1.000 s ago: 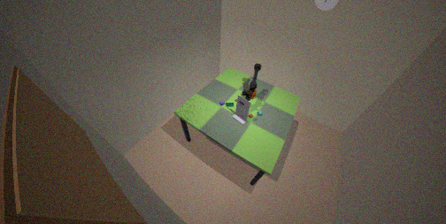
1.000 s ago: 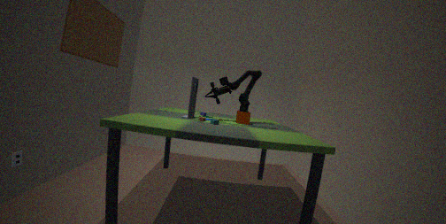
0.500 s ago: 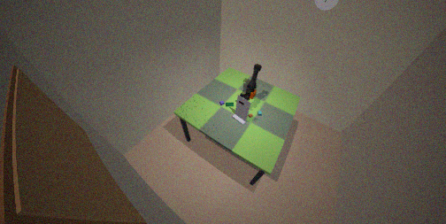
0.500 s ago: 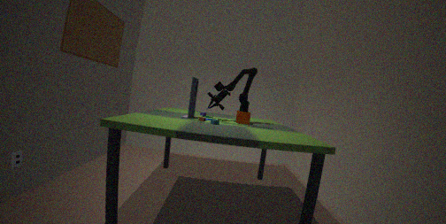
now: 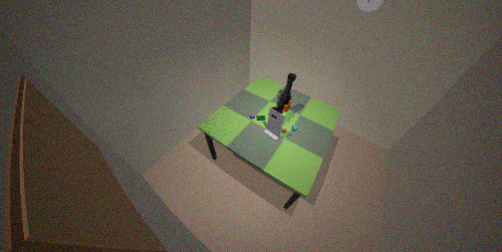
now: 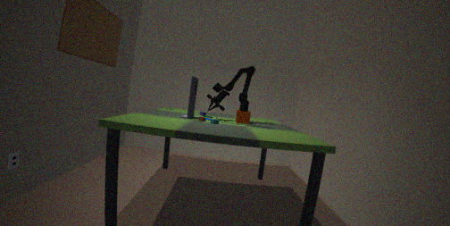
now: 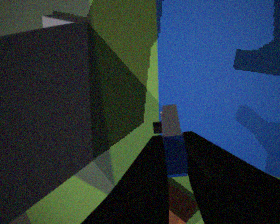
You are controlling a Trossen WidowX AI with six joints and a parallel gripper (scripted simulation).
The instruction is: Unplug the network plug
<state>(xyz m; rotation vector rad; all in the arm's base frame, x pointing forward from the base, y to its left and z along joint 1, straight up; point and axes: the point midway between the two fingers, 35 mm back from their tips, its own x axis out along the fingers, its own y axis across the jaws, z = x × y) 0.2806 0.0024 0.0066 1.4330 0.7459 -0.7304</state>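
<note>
The blue marked square is 1 cm behind my gripper tip and 8 cm below it. Round my gripper tip: blue network plug (right at my gripper tip); then upright panel (15 cm ahead, 2 cm to the left, 8 cm above).
</note>
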